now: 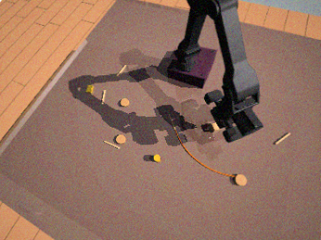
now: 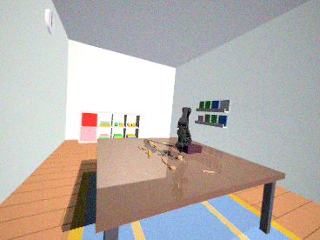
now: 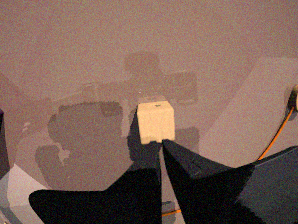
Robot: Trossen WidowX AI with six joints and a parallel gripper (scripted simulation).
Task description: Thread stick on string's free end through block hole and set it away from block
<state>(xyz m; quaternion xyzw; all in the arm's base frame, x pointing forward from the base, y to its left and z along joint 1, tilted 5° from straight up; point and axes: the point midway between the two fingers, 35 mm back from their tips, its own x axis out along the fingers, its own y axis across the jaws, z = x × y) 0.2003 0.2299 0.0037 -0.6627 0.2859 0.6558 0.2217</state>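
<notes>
Now: the small wooden block 4 cm below my gripper tip. From my gripper tip the other things lie so: yellow cylinder (23 cm ahead, 15 cm to the right, 4 cm below); thin wooden stick (16 cm to the right, 7 cm ahead, 5 cm below); yellow cube (62 cm to the right, 9 cm ahead, 5 cm below).
</notes>
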